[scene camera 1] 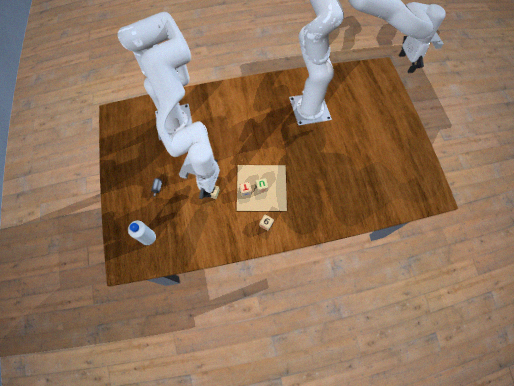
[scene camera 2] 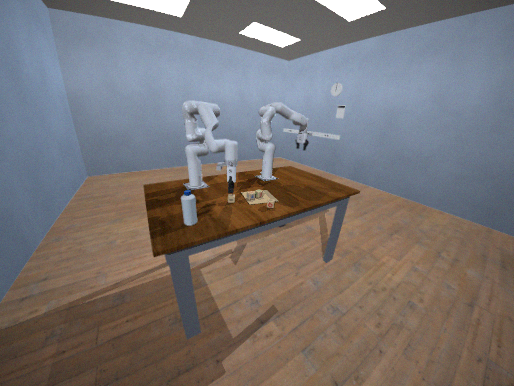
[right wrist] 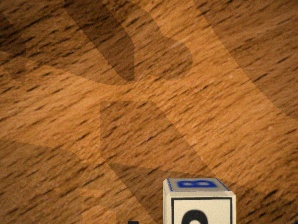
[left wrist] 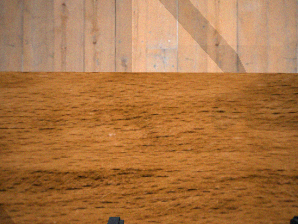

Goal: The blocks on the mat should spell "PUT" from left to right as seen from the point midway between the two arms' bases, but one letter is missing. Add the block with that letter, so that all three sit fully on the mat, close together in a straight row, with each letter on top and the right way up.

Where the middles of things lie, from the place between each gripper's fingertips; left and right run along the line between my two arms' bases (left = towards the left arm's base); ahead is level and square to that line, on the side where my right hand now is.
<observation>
My right gripper is now 20 cm to the right of the pale mat (scene camera 1: 274,199) and 9 cm above it.
My left gripper is now 670 mm to the left of the pale mat, 410 mm short of it and 250 mm above it.
</observation>
